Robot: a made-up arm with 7 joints.
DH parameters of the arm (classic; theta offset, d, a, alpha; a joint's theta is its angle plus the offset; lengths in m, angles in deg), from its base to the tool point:
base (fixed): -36.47 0 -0.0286 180
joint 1: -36.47 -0.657 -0.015 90
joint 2: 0 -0.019 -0.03 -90
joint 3: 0 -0.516 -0.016 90
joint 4: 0 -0.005 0.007 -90
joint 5: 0 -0.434 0.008 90
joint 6: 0 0.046 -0.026 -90
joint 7: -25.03 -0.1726 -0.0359 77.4
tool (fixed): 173.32 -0.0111 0 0
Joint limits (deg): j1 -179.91..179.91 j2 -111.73..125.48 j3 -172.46..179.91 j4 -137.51..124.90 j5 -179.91..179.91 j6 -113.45..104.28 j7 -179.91..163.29
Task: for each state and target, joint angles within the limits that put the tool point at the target. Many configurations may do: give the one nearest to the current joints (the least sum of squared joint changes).
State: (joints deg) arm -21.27 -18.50 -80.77 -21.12 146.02 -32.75 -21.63
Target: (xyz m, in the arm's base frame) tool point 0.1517 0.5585 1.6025
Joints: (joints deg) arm -65.08 33.10 -77.63 2.89 148.98 -11.40 -21.10
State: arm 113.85 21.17 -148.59 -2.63 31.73 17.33 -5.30
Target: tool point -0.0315 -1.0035 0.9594
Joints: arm 82.78 56.29 -163.62 -35.59 30.71 10.96 -6.69
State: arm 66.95 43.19 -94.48 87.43 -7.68 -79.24 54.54
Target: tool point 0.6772 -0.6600 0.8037
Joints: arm 58.14 82.51 -86.35 49.19 -14.62 -48.49 55.61
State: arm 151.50 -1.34 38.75 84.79 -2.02 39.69 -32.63
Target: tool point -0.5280 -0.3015 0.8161
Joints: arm 130.61 18.97 17.90 96.93 -5.30 42.44 -32.62
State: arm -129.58 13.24 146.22 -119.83 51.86 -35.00 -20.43
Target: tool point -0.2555 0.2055 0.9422
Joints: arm -127.66 -19.40 151.04 -123.45 51.85 -48.60 -18.49
